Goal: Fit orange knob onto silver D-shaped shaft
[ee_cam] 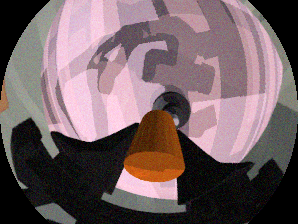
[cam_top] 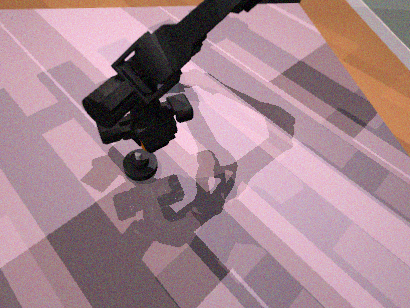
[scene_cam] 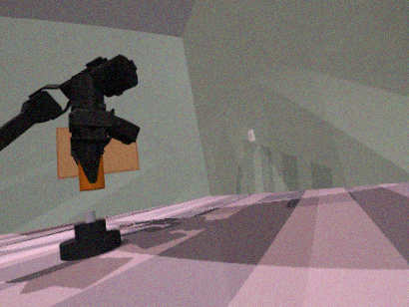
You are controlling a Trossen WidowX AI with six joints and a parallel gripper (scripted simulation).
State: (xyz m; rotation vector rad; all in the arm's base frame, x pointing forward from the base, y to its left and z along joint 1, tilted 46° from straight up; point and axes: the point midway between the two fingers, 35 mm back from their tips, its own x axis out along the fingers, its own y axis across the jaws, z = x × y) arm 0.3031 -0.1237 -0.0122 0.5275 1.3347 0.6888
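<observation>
Right now the pedestal with silver shaft is 30 mm to the right of my gripper tip and 70 mm below it. From my gripper tip the other things lie so: orange knob: 30 mm above.
</observation>
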